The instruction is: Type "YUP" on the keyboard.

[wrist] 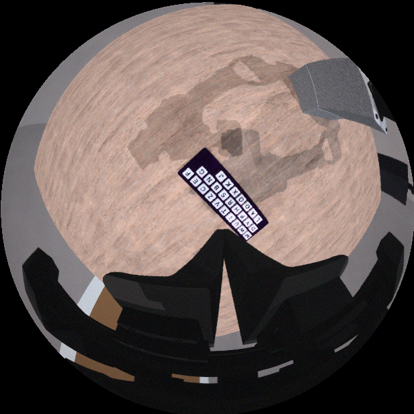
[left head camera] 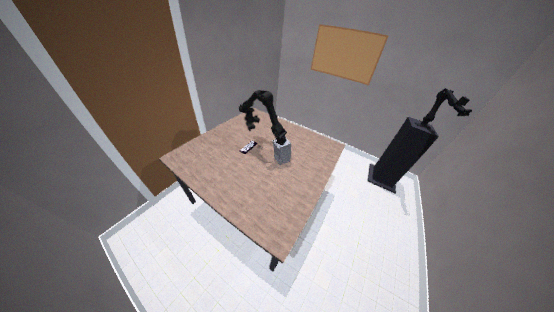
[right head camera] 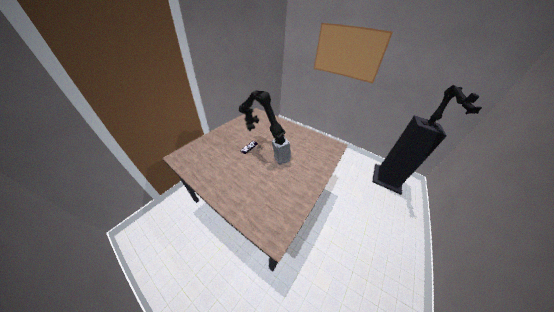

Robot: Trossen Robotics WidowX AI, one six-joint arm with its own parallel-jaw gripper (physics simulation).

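Where they show: gripper, fingertip midpoint: [left head camera: 249, 131] [right head camera: 250, 131]; arm's base, link origin: [left head camera: 281, 141] [right head camera: 280, 141].
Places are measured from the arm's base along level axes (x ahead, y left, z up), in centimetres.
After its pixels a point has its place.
Observation:
A small dark purple keyboard [left head camera: 248, 147] {x 31.6, y 3.0, z -19.6 cm} [right head camera: 249, 147] {x 30.6, y 3.5, z -18.7 cm} [wrist: 216, 192] with white letter keys lies on the wooden table. In the wrist view it slants from upper left to lower right, its letters upside down. The Y key [wrist: 248, 223] and the P key [wrist: 242, 216] are in the middle row near the lower right end, and the U key [wrist: 236, 224] is in the row nearest the fingers. My gripper [left head camera: 250, 129] {x 32.6, y -1.3, z -3.9 cm} [right head camera: 251, 128] {x 32.6, y -1.3, z -3.9 cm} [wrist: 222, 234] is shut and empty, its tips pointing down above the table. In the wrist view the tips show just below the keyboard's lower right part.
The grey base block [left head camera: 282, 152] {x -4.0, y 4.0, z -6.7 cm} [right head camera: 282, 152] {x -4.4, y 3.3, z -7.0 cm} [wrist: 327, 87] of my arm stands on the table [left head camera: 235, 190] {x 10.0, y 45.6, z -20.5 cm} [right head camera: 237, 190] {x 7.8, y 44.6, z -20.5 cm} [wrist: 100, 200], beside the keyboard. A second black arm [left head camera: 440, 100] [right head camera: 447, 100] stands on a dark pedestal [left head camera: 404, 152] [right head camera: 411, 152] away from the table.

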